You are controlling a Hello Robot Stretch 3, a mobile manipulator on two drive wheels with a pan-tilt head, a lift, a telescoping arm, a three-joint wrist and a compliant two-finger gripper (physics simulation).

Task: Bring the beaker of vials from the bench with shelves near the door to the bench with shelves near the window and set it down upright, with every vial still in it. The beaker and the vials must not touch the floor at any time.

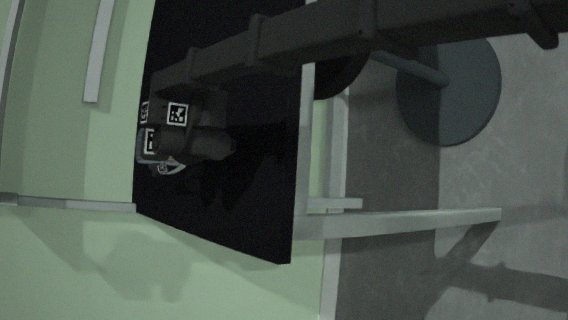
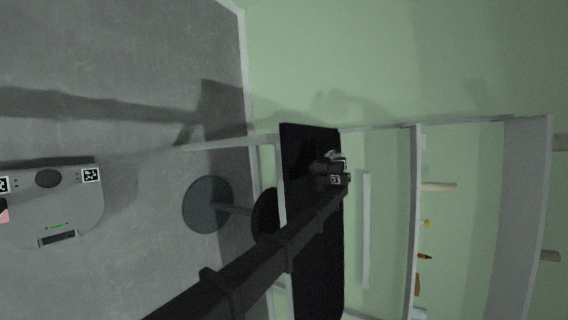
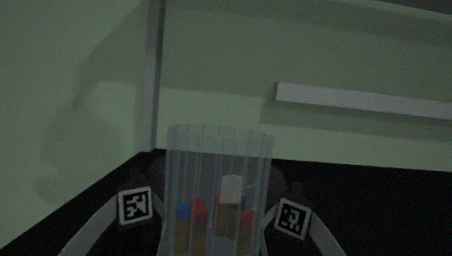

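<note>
A clear beaker [image 3: 200, 167] [image 1: 140, 154] stands upright between my fingers. Inside it are several brown vials with blue [image 3: 182, 212], red [image 3: 247, 219] and other caps; a white label patch shows on the beaker. My gripper [image 3: 216, 180] [image 1: 154, 156] [image 2: 337, 159] is shut on the beaker, with a finger against each side. It is over the black top of a bench with shelves [image 1: 265, 220] [image 2: 315, 280] [image 3: 375, 200], close to its back edge and near one end. The beaker seems slightly raised, but its base is hidden. No door or window shows.
A stool with a black seat [image 2: 264, 215] and round grey base [image 1: 470, 100] [image 2: 200, 205] stands by the bench's front. Upper shelf boards [image 2: 414, 200] [image 2: 522, 200] hold small items, including a beige cylinder [image 2: 440, 187]. A green wall adjoins the bench end. My arm [image 2: 255, 265] crosses the bench.
</note>
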